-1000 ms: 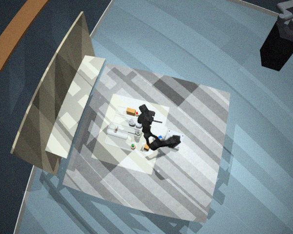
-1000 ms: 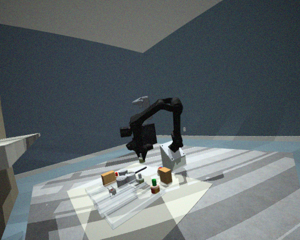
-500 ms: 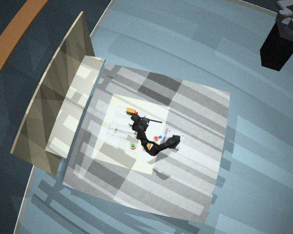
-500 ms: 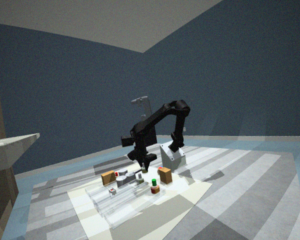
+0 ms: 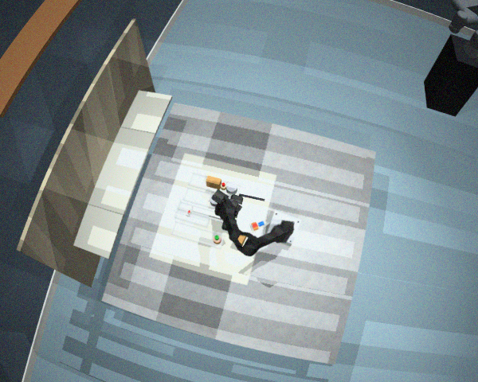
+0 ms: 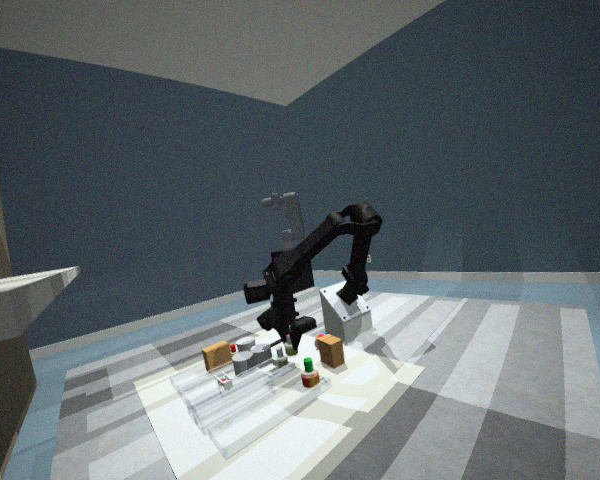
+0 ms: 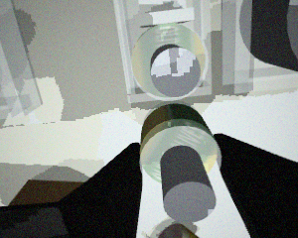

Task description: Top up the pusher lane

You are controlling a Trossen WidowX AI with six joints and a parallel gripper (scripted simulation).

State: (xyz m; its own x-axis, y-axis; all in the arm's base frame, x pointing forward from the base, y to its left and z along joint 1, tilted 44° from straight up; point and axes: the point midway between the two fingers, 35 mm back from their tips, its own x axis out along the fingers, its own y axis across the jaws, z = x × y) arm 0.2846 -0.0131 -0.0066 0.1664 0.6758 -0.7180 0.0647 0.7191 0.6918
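Right now my gripper tip is 190 mm short of the clear lane rack, 10 mm to the right of it and 30 mm above it. Round my gripper tip: red mark 230 mm ahead, 20 mm to the left, 20 mm above; then black rod 70 mm behind, 150 mm to the right, 40 mm below.
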